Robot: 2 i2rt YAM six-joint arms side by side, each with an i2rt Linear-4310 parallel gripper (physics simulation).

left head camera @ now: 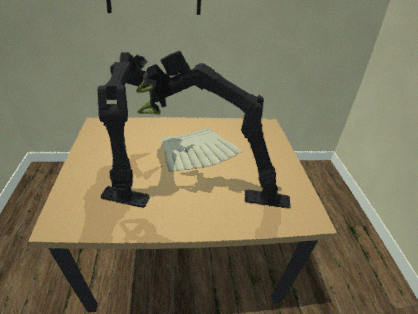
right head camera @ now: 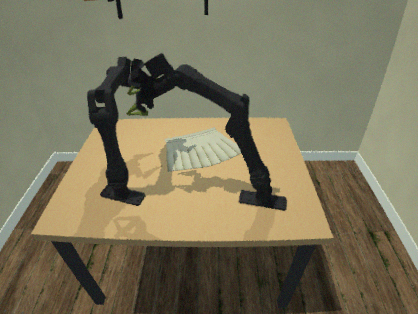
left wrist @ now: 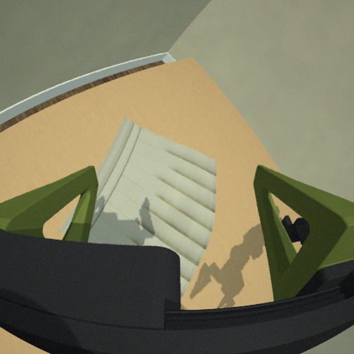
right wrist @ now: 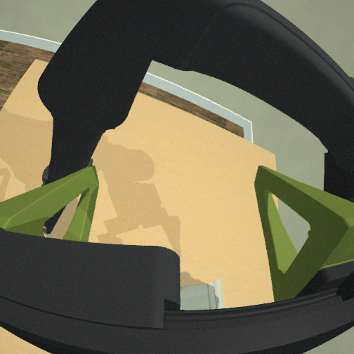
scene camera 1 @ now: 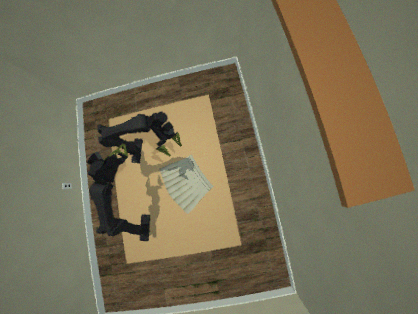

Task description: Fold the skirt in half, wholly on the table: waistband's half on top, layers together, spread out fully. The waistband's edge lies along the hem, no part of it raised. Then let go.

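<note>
The pale pleated skirt [left head camera: 202, 152] [right head camera: 200, 154] [scene camera 1: 186, 187] [left wrist: 165, 190] lies fanned out on the table [left head camera: 190, 225] [right head camera: 190, 220] [scene camera 1: 215, 230]. Its waistband is at the far edge in both head views and its wider hem on the opposite side; the two are apart. Shadows cross one end. A corner of the skirt [right wrist: 197, 297] shows in the right wrist view. My left gripper [scene camera 1: 174, 149] [left wrist: 175, 174] is open and empty above the table near the waistband end; the right gripper hides much of it in the head views. My right gripper [left head camera: 139, 101] [right head camera: 128, 103] [scene camera 1: 119, 150] [right wrist: 176, 174] is open and empty, raised, away from the skirt.
My two arms cross close together high above the table's left part in the head views. The right forearm [left head camera: 225, 87] [right head camera: 210, 90] reaches across toward the left arm [left head camera: 117, 145] [right head camera: 110, 150]. An orange-brown slab [scene camera 1: 350, 100] shows at the right in scene camera 1.
</note>
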